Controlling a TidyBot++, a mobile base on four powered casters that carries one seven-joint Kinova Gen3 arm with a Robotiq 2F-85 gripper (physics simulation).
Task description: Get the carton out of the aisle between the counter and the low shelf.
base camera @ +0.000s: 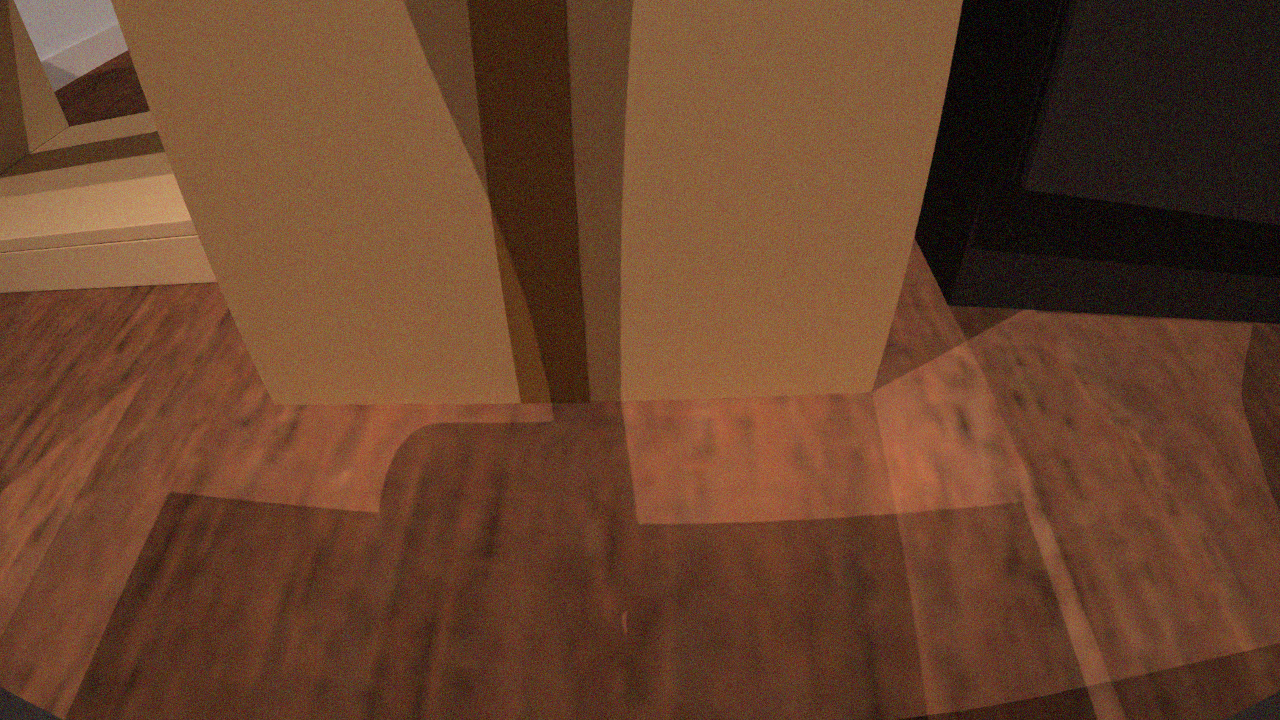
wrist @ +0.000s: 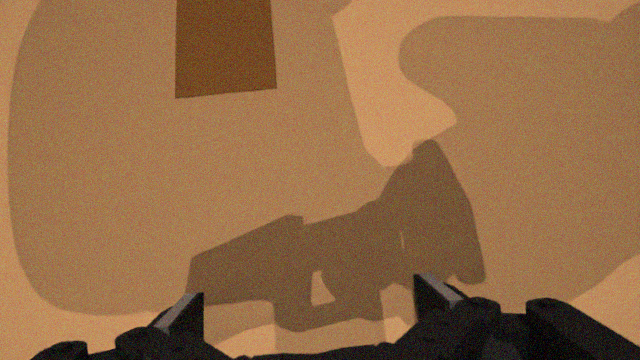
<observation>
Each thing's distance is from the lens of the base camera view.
carton (base camera: pixel 398 209): 0.40 m
dark counter (base camera: pixel 1115 164): 0.54 m
pale low shelf (base camera: pixel 97 205): 0.88 m
The marked spots on the dark counter and the carton are 0.49 m apart.
</observation>
